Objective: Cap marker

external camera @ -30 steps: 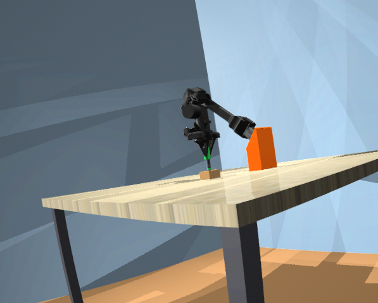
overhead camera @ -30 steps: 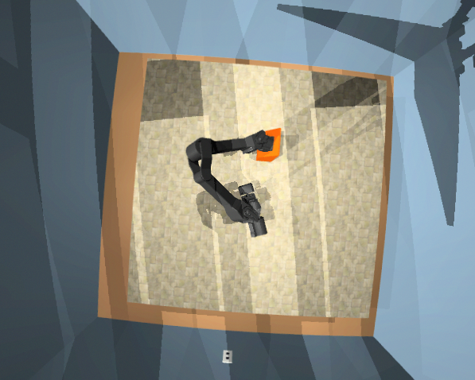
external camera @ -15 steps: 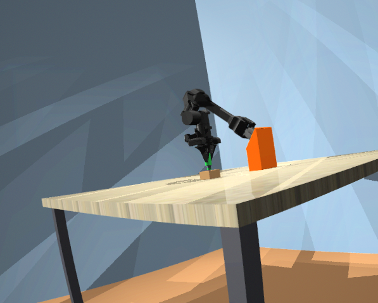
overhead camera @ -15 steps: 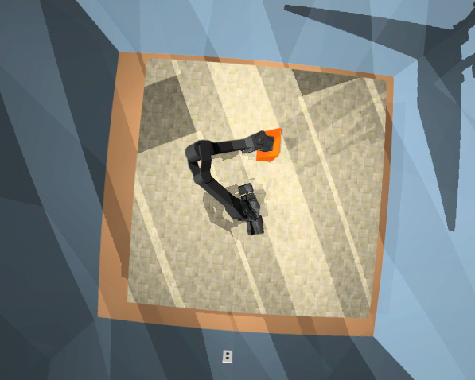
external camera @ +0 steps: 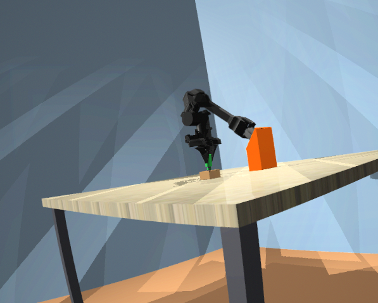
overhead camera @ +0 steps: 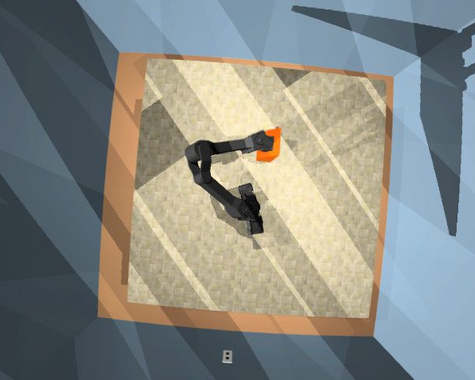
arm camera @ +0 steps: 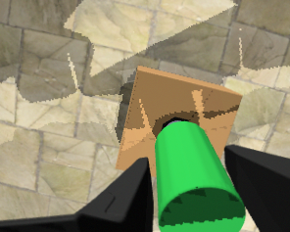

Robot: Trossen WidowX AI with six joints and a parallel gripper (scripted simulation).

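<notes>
The green cap lies 10 mm above my gripper tip. Round my gripper tip: brown holder block 50 mm below.
</notes>
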